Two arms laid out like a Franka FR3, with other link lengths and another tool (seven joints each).
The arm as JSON. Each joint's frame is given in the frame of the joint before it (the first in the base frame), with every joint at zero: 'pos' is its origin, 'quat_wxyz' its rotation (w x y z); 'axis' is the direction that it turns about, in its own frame. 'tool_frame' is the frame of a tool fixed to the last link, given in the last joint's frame.
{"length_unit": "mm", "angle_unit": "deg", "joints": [
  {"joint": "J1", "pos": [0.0, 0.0, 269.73], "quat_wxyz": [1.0, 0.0, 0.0, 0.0], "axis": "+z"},
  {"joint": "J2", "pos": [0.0, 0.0, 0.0], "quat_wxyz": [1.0, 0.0, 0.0, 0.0], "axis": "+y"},
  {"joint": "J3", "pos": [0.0, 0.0, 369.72], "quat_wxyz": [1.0, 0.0, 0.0, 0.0], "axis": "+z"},
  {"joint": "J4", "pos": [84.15, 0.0, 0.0], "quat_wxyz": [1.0, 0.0, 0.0, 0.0], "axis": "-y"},
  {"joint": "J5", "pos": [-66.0, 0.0, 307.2], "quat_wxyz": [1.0, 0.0, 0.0, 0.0], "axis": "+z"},
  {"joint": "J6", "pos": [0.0, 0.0, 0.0], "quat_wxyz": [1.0, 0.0, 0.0, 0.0], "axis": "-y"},
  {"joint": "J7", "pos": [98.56, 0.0, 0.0], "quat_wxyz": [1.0, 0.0, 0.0, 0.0], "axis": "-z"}
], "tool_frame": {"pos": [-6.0, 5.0, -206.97], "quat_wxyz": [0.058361, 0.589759, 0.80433, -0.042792]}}
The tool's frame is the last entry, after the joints.
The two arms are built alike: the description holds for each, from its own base.
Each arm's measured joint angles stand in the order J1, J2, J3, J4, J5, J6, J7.
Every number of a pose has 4 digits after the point. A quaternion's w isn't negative.
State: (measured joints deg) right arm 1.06 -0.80 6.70 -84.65 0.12 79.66 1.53; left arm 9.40 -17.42 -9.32 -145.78 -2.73 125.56 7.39
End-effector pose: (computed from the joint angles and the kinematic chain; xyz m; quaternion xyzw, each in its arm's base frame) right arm 0.4497 0.0674 0.5259 0.5430 0.8367 -0.0633 0.0328; left arm 0.3345 0.0019 0.2961 0.6243 0.7783 -0.0581 0.0332
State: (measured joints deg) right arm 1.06 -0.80 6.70 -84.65 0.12 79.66 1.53; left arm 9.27 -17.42 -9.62 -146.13 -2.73 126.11 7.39
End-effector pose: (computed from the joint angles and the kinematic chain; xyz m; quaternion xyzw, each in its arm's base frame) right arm 0.4497 0.0674 0.5259 0.5430 0.8367 -0.0633 0.0328; left arm 0.3344 -0.0004 0.2946 0.6272 0.7761 -0.0565 0.0337
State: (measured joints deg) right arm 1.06 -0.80 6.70 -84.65 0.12 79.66 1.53; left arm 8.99 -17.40 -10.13 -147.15 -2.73 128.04 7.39
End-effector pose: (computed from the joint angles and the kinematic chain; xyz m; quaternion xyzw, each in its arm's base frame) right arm 0.4497 0.0674 0.5259 0.5430 0.8367 -0.0633 0.0328; left arm 0.3351 -0.0044 0.2907 0.6327 0.7718 -0.0506 0.0381
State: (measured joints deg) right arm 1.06 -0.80 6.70 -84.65 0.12 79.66 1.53; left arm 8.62 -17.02 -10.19 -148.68 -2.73 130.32 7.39
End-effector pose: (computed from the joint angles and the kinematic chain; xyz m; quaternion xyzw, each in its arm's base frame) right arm 0.4497 0.0674 0.5259 0.5430 0.8367 -0.0633 0.0328; left arm 0.3339 -0.0062 0.2823 0.6354 0.7696 -0.0485 0.0403
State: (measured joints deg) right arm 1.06 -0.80 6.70 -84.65 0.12 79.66 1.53; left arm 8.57 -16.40 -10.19 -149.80 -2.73 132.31 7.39
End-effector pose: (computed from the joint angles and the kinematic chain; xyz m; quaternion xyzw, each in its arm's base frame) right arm 0.4497 0.0674 0.5259 0.5430 0.8367 -0.0633 0.0328; left arm 0.3340 -0.0059 0.2749 0.6357 0.7693 -0.0474 0.0423
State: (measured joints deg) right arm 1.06 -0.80 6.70 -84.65 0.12 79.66 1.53; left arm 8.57 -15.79 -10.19 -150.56 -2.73 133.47 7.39
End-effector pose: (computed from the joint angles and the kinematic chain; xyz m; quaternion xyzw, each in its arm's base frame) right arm 0.4497 0.0674 0.5259 0.5430 0.8367 -0.0633 0.0328; left arm 0.3333 -0.0055 0.2684 0.6354 0.7695 -0.0489 0.0413
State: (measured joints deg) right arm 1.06 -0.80 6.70 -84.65 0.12 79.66 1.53; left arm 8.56 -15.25 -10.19 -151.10 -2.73 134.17 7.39
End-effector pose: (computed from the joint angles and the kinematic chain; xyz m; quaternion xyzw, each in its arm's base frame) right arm 0.4497 0.0674 0.5259 0.5430 0.8367 -0.0633 0.0328; left arm 0.3322 -0.0054 0.2631 0.6352 0.7696 -0.0514 0.0391
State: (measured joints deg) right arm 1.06 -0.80 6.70 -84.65 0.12 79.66 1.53; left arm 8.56 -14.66 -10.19 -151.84 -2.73 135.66 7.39
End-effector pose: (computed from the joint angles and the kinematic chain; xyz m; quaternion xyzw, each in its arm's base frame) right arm 0.4497 0.0674 0.5259 0.5430 0.8367 -0.0633 0.0328; left arm 0.3326 -0.0050 0.2576 0.6352 0.7696 -0.0508 0.0405
